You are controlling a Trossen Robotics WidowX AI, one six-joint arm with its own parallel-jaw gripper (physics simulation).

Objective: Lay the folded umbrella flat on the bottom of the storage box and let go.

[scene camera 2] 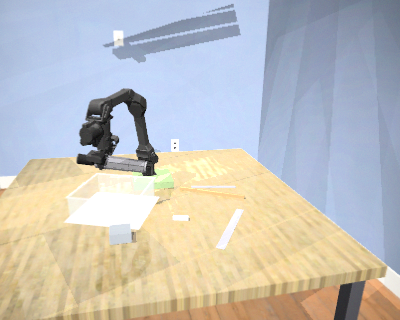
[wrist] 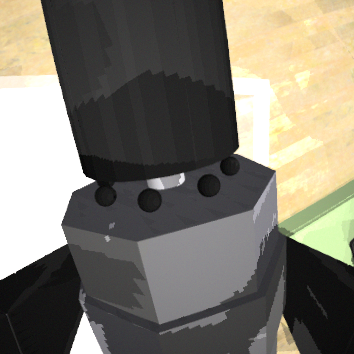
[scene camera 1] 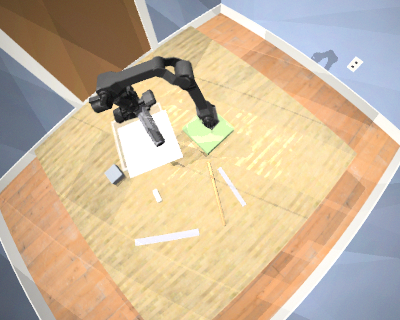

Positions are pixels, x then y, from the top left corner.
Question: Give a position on a folded umbrella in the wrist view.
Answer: At 177, 237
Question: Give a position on a storage box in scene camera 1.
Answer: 136, 151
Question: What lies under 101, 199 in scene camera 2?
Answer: A storage box.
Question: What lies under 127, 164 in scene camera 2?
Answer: A folded umbrella.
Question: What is my gripper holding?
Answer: A folded umbrella.
